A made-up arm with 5 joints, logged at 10 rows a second.
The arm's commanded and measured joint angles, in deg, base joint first. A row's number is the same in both.
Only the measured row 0 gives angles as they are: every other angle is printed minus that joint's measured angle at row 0.
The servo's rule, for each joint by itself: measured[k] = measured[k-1] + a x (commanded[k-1-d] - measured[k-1]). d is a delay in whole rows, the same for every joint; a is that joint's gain. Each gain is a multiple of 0.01, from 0.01 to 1. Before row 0 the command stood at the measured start. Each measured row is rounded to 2 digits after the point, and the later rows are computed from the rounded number. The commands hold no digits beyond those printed.
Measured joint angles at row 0: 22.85 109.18 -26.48 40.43 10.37
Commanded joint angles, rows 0 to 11: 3.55 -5.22 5.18 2.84 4.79; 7.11 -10.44 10.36 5.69 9.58; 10.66 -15.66 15.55 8.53 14.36; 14.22 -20.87 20.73 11.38 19.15; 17.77 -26.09 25.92 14.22 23.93; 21.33 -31.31 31.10 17.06 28.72; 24.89 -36.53 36.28 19.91 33.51; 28.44 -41.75 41.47 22.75 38.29; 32.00 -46.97 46.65 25.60 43.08; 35.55 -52.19 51.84 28.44 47.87; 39.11 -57.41 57.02 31.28 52.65; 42.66 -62.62 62.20 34.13 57.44
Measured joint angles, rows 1 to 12: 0.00 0.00 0.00 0.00 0.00; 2.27 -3.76 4.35 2.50 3.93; 5.37 -8.57 9.40 5.31 8.56; 8.76 -13.67 14.57 8.14 13.32; 12.25 -18.85 19.74 10.99 18.10; 15.78 -24.06 24.93 13.83 22.88; 19.33 -29.28 30.11 16.67 27.67; 22.89 -34.50 35.29 19.52 32.46; 26.44 -39.72 40.48 22.36 37.24; 30.00 -44.94 45.66 25.21 42.03; 33.55 -50.16 50.85 28.05 46.82; 37.11 -55.38 56.03 30.89 51.60
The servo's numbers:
d 1
a 0.64 0.72 0.84 0.88 0.82

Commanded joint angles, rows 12 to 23: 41.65 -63.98 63.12 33.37 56.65; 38.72 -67.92 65.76 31.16 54.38; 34.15 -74.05 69.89 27.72 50.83; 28.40 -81.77 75.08 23.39 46.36; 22.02 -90.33 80.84 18.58 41.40; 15.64 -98.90 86.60 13.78 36.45; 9.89 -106.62 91.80 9.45 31.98; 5.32 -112.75 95.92 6.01 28.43; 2.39 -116.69 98.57 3.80 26.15; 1.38 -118.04 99.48 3.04 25.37; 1.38 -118.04 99.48 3.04 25.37; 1.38 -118.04 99.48 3.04 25.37
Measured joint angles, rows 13 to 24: 40.66 -60.59 61.21 33.74 56.39; 41.29 -63.03 62.81 33.41 56.60; 39.65 -66.55 65.29 31.43 54.78; 36.13 -71.95 69.15 28.17 51.54; 31.18 -79.02 74.13 23.96 47.29; 25.32 -87.16 79.77 19.23 42.46; 19.12 -95.61 85.51 14.43 37.53; 13.21 -103.54 90.79 10.05 32.98; 8.16 -110.17 95.10 6.49 29.25; 4.47 -114.86 98.01 4.12 26.71; 2.49 -117.15 99.24 3.17 25.61; 1.78 -117.79 99.44 3.06 25.41
